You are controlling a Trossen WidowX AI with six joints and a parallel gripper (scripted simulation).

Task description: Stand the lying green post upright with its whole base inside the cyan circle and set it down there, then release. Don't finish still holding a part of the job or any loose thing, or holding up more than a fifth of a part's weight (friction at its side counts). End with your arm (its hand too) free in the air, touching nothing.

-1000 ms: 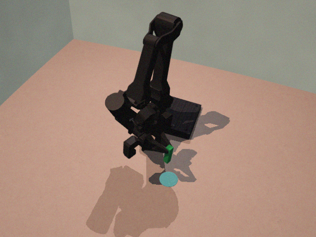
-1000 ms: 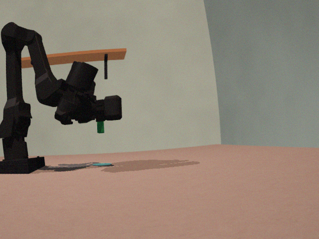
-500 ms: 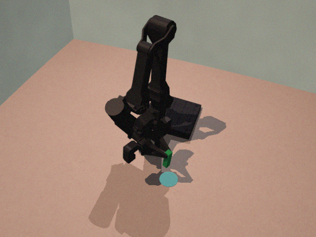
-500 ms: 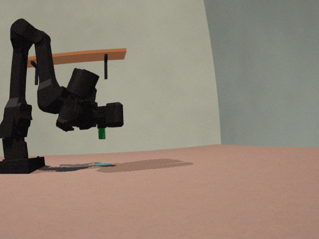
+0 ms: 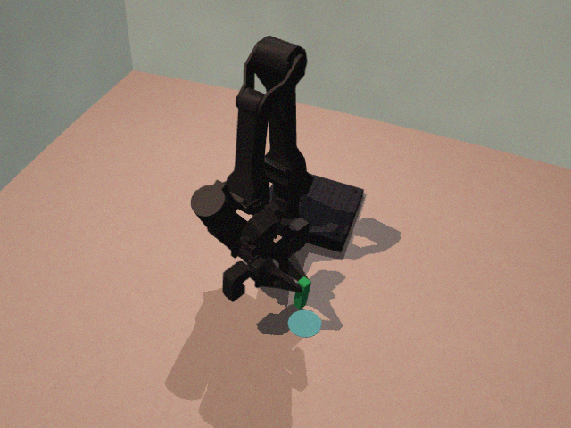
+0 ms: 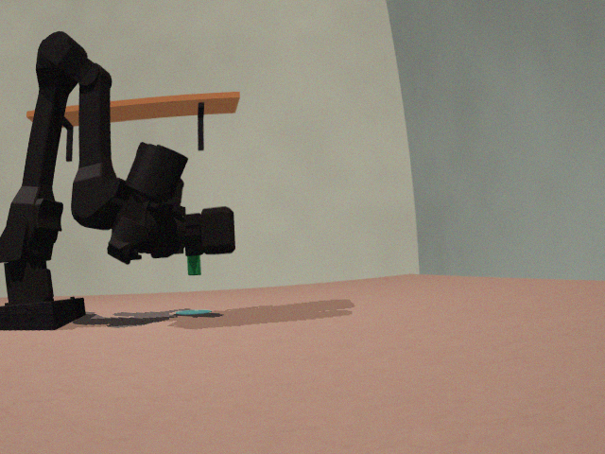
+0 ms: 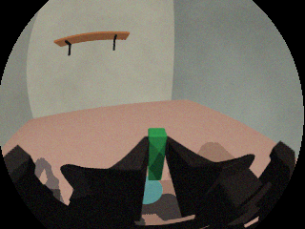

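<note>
Right now my hand is 10 mm short of the cyan circle, 30 mm to the right of it and 120 mm above it. From my hand the other things lie so: green post: 10 mm ahead, 30 mm to the left, 20 mm below.
</note>
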